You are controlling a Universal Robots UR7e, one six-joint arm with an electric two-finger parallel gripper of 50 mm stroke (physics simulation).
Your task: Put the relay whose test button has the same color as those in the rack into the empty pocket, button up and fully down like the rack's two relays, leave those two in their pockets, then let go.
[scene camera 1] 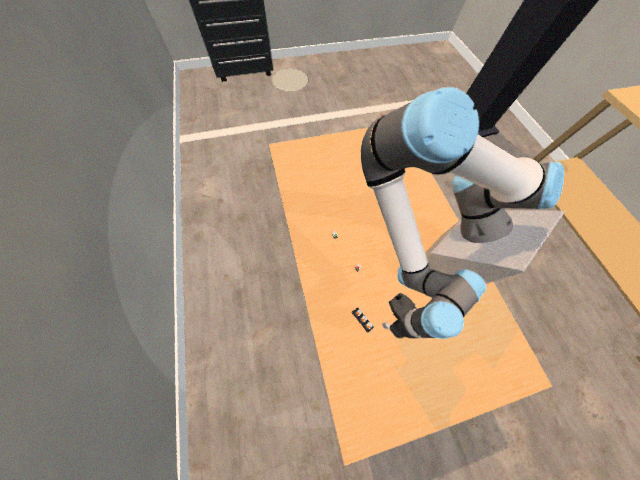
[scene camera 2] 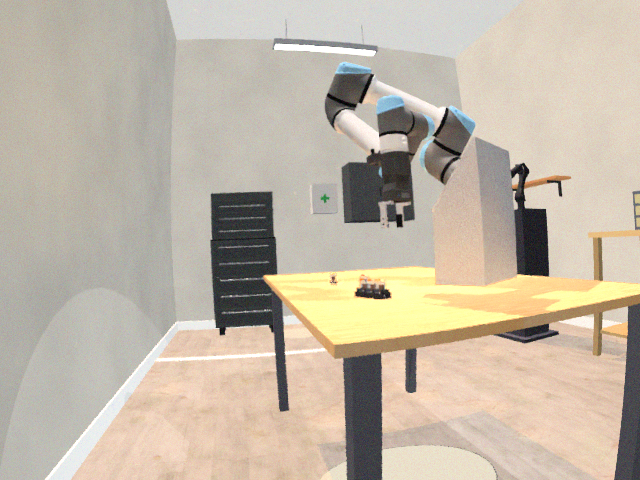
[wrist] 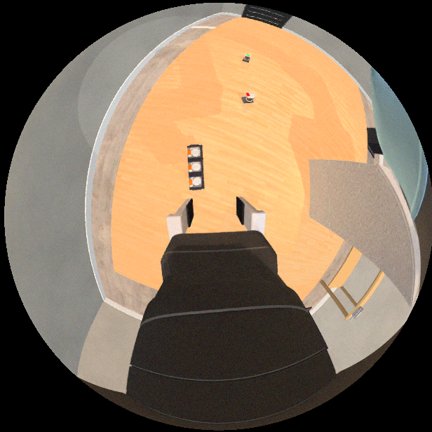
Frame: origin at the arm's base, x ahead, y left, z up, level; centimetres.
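Where they show: gripper, fingertip midpoint: (scene camera 1: 389,320) (scene camera 2: 392,227); arm's base at its link origin: (scene camera 1: 486,229) (scene camera 2: 471,185).
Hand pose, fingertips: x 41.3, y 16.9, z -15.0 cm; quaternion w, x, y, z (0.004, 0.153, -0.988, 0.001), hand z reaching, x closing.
Note:
Each offset is from my fingertips to the top centre of the thing. Level surfaces: height alone.
The black rack (scene camera 1: 355,310) (scene camera 2: 364,293) (wrist: 202,174) lies on the table. In the wrist view its three pockets each hold a relay with an orange button: the far relay (wrist: 194,152), the middle relay (wrist: 195,167) and the near relay (wrist: 195,182). All three sit button up and look evenly seated. A relay with a red button @(dz -13.9, dx -1.8, dy -25.4 cm) (scene camera 1: 357,267) (wrist: 249,97) and a relay with a green button @(dz -13.9, dx +2.5, dy -44.5 cm) (scene camera 1: 334,235) (wrist: 247,57) stand apart on the table. My gripper (scene camera 1: 387,326) (scene camera 2: 391,222) (wrist: 214,205) is open and empty, high above the table beside the rack's near end.
The wooden table @(dz -18.3 cm) (scene camera 1: 330,382) (scene camera 2: 361,333) (wrist: 150,225) carries the rack and loose relays. The arm's pale pedestal (scene camera 1: 491,248) (scene camera 2: 465,232) (wrist: 350,200) stands to the right. A dark drawer cabinet (scene camera 1: 237,46) (scene camera 2: 242,258) stands beyond the table.

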